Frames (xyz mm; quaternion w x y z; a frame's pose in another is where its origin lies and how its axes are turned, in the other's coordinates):
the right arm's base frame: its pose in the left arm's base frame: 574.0 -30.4 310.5 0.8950 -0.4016 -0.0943 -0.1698
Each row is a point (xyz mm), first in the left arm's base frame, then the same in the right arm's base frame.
Working: the left arm's base frame: its pose in the right arm's base frame: -632.4 14.2 -163.4 0.8950 0.4016 0.0943 0.1698

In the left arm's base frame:
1: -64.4 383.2 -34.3
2: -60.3 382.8 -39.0
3: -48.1 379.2 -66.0
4: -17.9 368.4 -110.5
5: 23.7 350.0 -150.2
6: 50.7 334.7 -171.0
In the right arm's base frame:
1: -789.8 250.8 103.8
2: -787.4 255.3 100.3
3: -783.5 276.3 79.4
4: -766.7 311.6 40.9
5: -736.2 343.2 -0.4
6: -714.1 358.3 -26.5

